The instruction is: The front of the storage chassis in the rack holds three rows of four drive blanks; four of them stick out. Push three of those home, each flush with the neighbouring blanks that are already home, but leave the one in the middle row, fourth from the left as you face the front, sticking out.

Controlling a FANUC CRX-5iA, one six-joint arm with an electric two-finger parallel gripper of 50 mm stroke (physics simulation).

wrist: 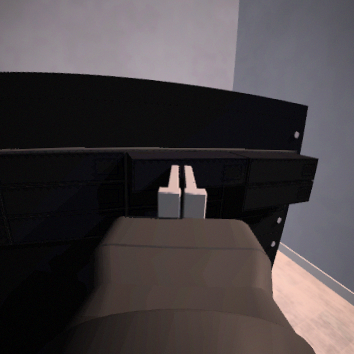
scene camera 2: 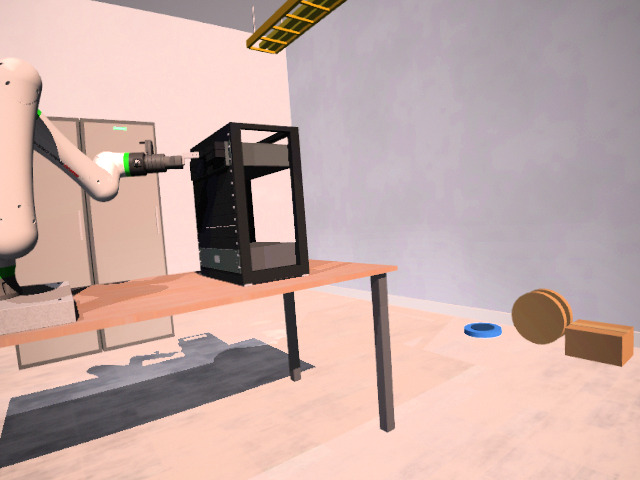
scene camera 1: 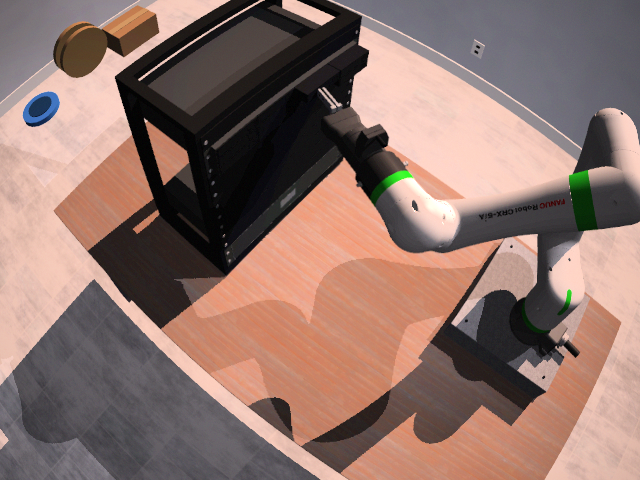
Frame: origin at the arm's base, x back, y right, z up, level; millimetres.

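Where they show: gripper, fingertip midpoint: (wrist: 180, 177) (scene camera 2: 199, 155) (scene camera 1: 320, 91); arm's base, link origin: (scene camera 1: 530, 321).
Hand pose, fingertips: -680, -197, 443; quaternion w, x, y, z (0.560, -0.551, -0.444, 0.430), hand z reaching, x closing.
Observation:
Things, the pixels of their top centre, and the offset from my fingertips, as dx, dy, dz. Level surfaces: height alone.
- top-row third blank, top centre: (wrist: 173, 147) (scene camera 1: 302, 70) -64, +7, +16
- top-row fourth blank, top centre: (wrist: 252, 149) (scene camera 1: 334, 49) (scene camera 2: 224, 145) -77, +116, +16
- middle-row fourth blank, top centre: (wrist: 248, 170) (scene camera 2: 225, 152) -77, +116, -12
- top-row blank, top centre: (wrist: 70, 143) -85, -107, +16
- wooden table, surface height: dz -519
The black rack (scene camera 1: 161, 109) (scene camera 2: 302, 206) holds the storage chassis near its top. In the wrist view, the top-row third blank (wrist: 215, 172) (scene camera 1: 315, 85) sticks out. To its right, the top-row fourth blank (wrist: 280, 171) and the middle-row fourth blank (wrist: 277, 194) stick out, one above the other. The blanks to the left, such as a top-row blank (wrist: 55, 167), look flush; the dark faces make small offsets hard to judge. My gripper (wrist: 180, 177) (scene camera 1: 321, 89) (scene camera 2: 197, 154) is shut and empty. Its tips are in front of the top-row third blank, very close; contact cannot be told.
A dark panel (wrist: 140, 110) spans the rack above the blanks. The rack stands on the wooden table (scene camera 1: 320, 361) (scene camera 2: 351, 269). A blue ring (scene camera 1: 28, 119) (scene camera 2: 483, 334), a round brown reel (scene camera 1: 82, 51) (scene camera 2: 537, 317) and a carton (scene camera 1: 135, 33) (scene camera 2: 594, 345) are on the floor behind.

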